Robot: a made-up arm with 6 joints. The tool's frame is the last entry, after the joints.
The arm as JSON. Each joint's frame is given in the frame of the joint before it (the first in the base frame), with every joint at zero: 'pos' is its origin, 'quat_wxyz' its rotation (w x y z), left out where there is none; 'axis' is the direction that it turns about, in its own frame. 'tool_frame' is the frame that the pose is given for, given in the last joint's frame.
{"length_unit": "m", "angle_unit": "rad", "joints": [
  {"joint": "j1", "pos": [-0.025, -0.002, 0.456], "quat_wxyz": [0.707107, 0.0, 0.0, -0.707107], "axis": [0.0, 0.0, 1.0]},
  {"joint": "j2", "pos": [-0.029, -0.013, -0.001], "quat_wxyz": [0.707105, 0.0, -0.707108, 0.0], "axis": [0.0, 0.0, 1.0]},
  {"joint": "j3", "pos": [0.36, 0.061, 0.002], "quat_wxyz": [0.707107, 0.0, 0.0, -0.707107], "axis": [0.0, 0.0, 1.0]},
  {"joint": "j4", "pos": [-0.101, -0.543, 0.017], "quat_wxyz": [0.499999, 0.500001, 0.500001, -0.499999], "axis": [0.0, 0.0, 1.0]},
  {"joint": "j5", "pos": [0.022, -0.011, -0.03], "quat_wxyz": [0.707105, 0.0, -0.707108, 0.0], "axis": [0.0, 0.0, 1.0]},
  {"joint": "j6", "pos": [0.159, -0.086, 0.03], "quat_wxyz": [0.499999, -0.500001, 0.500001, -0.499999], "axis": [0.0, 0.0, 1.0]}
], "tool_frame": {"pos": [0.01, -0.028, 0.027], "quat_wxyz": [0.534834, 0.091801, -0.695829, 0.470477]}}
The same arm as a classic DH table. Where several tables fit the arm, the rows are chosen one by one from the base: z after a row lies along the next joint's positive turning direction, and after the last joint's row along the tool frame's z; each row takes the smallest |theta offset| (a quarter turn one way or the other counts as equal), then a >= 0, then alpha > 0; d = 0 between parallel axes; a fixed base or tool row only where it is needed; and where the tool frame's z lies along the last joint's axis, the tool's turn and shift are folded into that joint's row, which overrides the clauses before.
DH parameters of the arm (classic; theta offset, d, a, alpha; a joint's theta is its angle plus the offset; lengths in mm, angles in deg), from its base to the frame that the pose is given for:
base (fixed): 4.57 0 -25.1 0
j1: -4.57 455 -13 -90
j2: -80.38 0 365.1 0
j3: 80.38 48 101 -90
j4: 0 513 11 90
j5: 0 8 86 -90
j6: -41.15 185.8 26 89.15
tool (fixed): 123.82 14.5 0 0

